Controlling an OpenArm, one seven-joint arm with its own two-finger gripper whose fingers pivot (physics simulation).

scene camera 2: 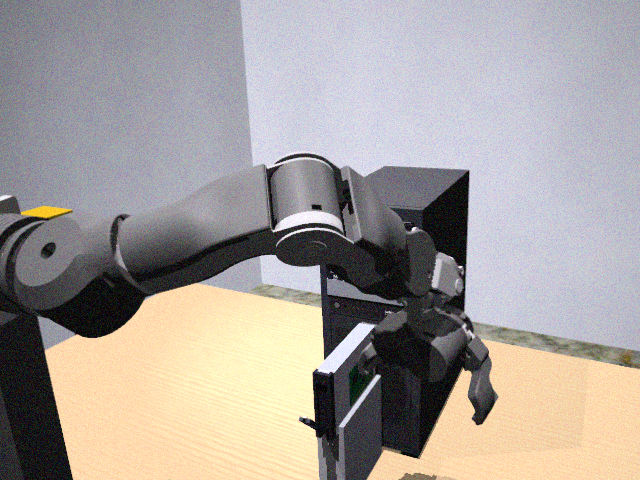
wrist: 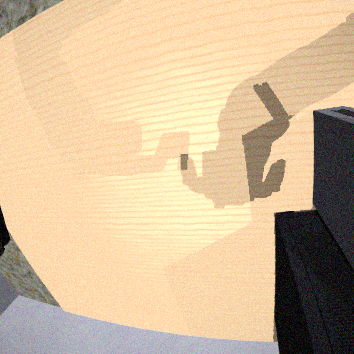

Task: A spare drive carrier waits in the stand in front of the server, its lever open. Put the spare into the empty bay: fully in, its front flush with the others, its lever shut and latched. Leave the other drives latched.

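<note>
The spare drive carrier (scene camera 2: 324,400) stands upright in the grey stand (scene camera 2: 361,431), with a silver body and a black front. Its lever (scene camera 2: 308,422) sticks out to the left, open. The black server (scene camera 2: 447,211) stands behind; the arm and gripper cover much of its front, so the empty bay and the other drives cannot be made out. My gripper (scene camera 2: 422,391) is open. One finger is close to the right side of the carrier's rear end, near its green board, and contact cannot be told. The other finger hangs out to the right. The carrier is not between the fingers.
The wooden table (scene camera 2: 180,387) (wrist: 125,225) lies below, with arm shadows in the wrist view. Dark blocks (wrist: 332,165) fill the right side of the wrist view; which parts they are is unclear. The arm (scene camera 2: 196,232) reaches across from the left. Walls stand behind.
</note>
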